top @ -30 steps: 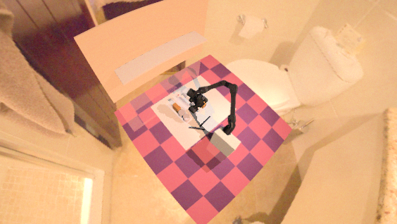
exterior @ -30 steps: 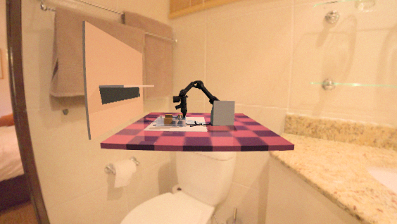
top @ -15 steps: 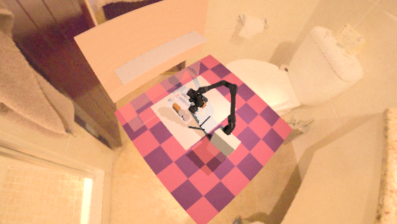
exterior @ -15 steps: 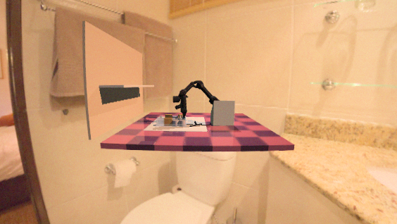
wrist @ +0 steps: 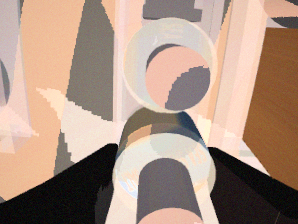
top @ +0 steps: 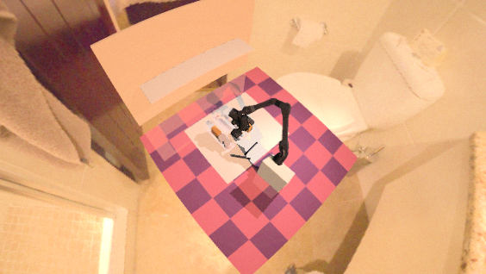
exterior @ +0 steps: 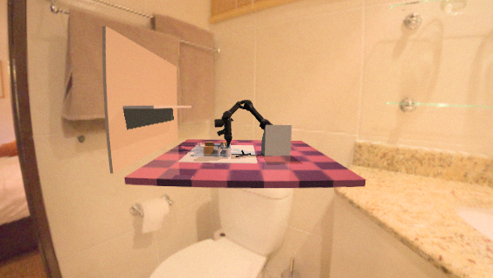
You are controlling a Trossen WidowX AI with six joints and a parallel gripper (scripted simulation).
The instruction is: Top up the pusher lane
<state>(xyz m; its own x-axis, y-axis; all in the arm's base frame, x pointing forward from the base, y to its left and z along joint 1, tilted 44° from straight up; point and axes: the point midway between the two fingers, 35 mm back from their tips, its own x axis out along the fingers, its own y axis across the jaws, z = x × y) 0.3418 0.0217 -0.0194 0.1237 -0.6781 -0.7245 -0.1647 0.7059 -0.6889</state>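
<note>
The white mat lies 50 mm below my gripper tip and 50 mm ahead of it. Round my gripper tip: lane rack: 140 mm ahead, 50 mm to the left, 30 mm below; peach wall panel: 620 mm ahead, 350 mm above, 40 mm to the left.
</note>
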